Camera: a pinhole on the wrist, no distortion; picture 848 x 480 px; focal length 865.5 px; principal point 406.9 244.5 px. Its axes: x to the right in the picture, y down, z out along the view. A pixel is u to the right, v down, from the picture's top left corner.
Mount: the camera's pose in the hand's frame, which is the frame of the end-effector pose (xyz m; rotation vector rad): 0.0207 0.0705 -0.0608 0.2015 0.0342 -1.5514
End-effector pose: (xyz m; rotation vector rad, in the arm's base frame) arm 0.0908 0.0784 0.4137 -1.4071 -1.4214 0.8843
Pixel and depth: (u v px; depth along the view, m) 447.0 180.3 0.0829
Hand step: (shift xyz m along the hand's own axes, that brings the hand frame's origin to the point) 0.0060 0.0542 0.0195
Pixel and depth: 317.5 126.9 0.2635
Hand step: -0.0432 0.0576 0.1984
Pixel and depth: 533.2 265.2 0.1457
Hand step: 0.0093 0.0276 0.0796
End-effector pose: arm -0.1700 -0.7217 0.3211 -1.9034 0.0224 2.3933
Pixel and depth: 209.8 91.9 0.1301
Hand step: -0.0164 0.0801 0.0690
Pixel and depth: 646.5 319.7 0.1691
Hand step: 0.0186 -0.0011 0.1000
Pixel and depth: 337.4 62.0 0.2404
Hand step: -0.0554 0.0531 0.1730
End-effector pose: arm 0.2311 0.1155 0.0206 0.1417 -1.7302 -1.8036
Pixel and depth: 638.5 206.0 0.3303
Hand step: -0.0266 -0.0666 0.2492
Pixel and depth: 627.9 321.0 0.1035
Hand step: 0.0195 0.0289 0.0380
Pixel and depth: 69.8 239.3 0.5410
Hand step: -0.0441 0.1975 0.5020
